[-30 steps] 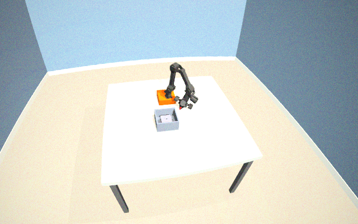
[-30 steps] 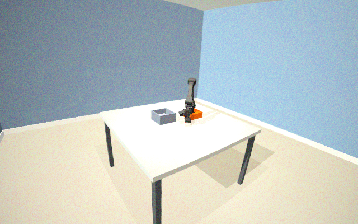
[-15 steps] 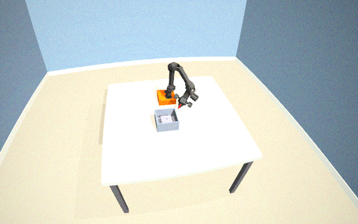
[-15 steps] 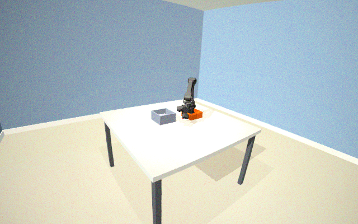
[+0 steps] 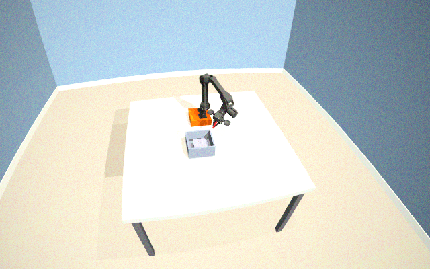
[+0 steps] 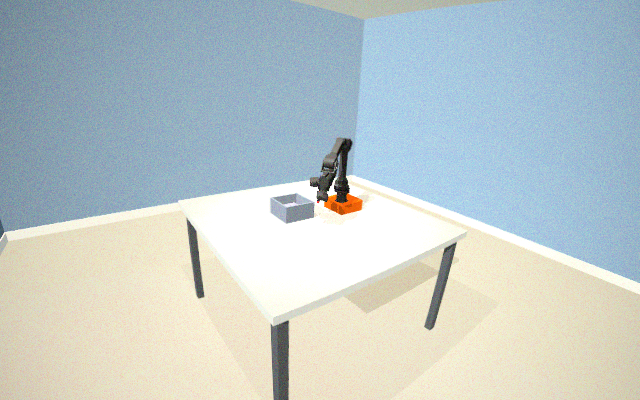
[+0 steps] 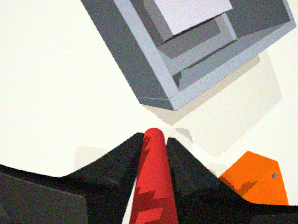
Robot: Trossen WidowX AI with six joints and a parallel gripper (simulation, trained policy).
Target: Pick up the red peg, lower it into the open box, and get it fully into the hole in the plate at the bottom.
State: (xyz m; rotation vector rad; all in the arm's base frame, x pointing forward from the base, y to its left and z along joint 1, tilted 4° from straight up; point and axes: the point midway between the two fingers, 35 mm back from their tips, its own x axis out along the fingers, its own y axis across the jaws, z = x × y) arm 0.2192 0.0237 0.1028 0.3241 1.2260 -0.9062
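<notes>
My gripper tip is now 140 mm to the left of the pale plate, 80 mm short of it and 70 mm above it. The rest, counted from my gripper tip: red peg 20 mm above, 10 mm to the left; grey box 140 mm to the right, 90 mm below, 80 mm ahead.
</notes>
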